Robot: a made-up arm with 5 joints.
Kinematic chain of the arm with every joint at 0, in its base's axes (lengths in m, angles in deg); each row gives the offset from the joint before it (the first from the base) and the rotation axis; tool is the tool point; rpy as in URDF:
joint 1: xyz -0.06 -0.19 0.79 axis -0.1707 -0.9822 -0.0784
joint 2: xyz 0 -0.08 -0.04 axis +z
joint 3: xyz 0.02 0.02 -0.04 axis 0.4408 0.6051 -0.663
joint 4: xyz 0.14 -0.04 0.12 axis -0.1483 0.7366 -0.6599
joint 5: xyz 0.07 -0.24 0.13 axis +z
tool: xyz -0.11 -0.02 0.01 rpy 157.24 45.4 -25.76
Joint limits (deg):
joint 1: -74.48..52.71
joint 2: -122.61..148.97
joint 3: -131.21..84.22
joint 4: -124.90..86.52
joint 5: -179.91..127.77
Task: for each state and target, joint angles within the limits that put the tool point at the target. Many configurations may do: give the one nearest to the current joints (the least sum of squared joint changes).
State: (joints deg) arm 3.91 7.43 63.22 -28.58 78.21
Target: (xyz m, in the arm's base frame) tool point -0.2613 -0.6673 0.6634
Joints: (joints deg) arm 6.46 -9.86 76.44 -11.37 40.54
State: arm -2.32 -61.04 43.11 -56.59 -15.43
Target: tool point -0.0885 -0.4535 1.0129
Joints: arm -6.85 -67.38 -23.39 -39.45 -49.60
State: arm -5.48 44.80 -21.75 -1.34 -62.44
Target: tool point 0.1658 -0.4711 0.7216
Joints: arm -40.60 11.75 17.66 -8.47 -53.74
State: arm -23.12 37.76 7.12 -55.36 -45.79
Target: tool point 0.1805 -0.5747 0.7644
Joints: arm -11.09 13.33 24.38 -62.73 -11.83
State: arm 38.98 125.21 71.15 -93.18 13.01
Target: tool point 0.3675 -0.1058 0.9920
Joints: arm 52.41 116.43 75.42 -96.00 26.87
